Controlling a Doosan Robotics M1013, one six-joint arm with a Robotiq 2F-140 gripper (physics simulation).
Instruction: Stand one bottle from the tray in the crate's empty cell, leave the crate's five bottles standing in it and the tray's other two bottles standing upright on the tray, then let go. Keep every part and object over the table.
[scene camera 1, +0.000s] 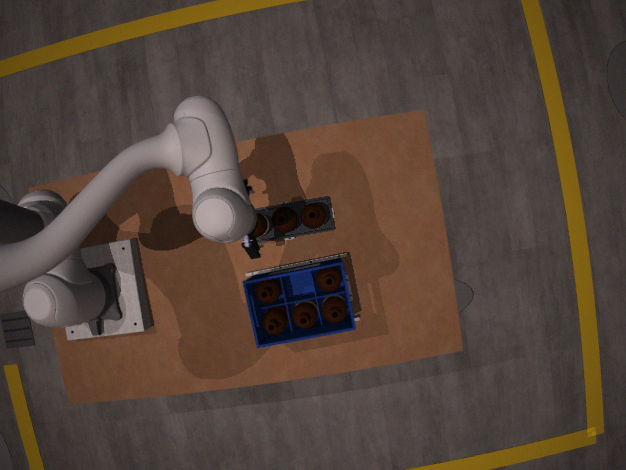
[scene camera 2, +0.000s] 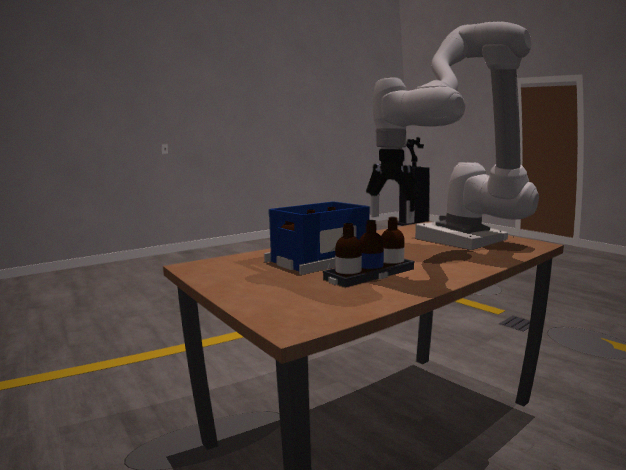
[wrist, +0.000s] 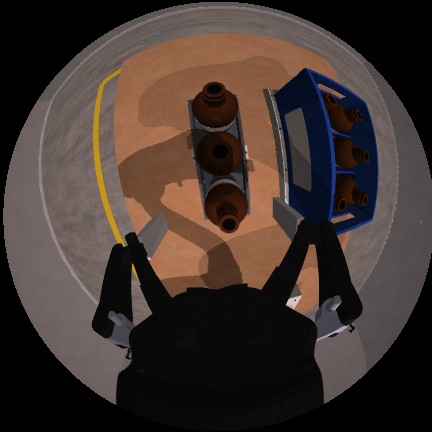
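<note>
My gripper (scene camera 2: 392, 207) (wrist: 218, 213) is open and empty, above the tray's arm-side end; the arm partly hides it in scene camera 1. Three brown bottles stand upright on the dark tray (scene camera 1: 328, 225) (scene camera 2: 353, 278) (wrist: 239, 125): the arm-side bottle (scene camera 1: 260, 225) (scene camera 2: 392, 243) (wrist: 226, 202), partly hidden by the arm in scene camera 1, the middle bottle (scene camera 1: 284, 219) (scene camera 2: 371, 259) (wrist: 220, 157) with a blue label, and the far bottle (scene camera 1: 314, 215) (scene camera 2: 348, 251) (wrist: 215, 107). The blue crate (scene camera 1: 303, 337) (scene camera 2: 287, 247) (wrist: 322, 165) holds five bottles. Its empty cell (scene camera 1: 301, 283) is the middle one, tray side.
A pale rail (scene camera 1: 298, 265) (scene camera 2: 316, 266) (wrist: 278, 145) runs along the crate's tray side, between crate and tray. The arm's white base plate (scene camera 1: 133, 283) (scene camera 2: 444, 236) is at one end of the table (scene camera 1: 404, 202) (scene camera 2: 303, 318). The crate's walls rise above the tray's low rim.
</note>
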